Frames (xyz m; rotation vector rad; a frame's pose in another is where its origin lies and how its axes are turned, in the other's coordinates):
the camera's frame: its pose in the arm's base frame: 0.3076 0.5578 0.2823 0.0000 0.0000 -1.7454
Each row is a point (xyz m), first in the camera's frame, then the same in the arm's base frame.
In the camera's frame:
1: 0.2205 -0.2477 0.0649
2: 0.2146 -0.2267 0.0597
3: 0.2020 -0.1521 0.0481
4: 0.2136 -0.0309 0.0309
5: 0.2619 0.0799 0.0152
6: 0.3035 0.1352 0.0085
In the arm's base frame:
1: 0.0254 0.3837 0.3472
2: 0.0471 0.3858 0.3420
3: 0.1227 0.3853 0.3304
4: 0.2401 0.3528 0.3132
5: 0.3408 0.2860 0.2975
6: 0.3880 0.2354 0.2908

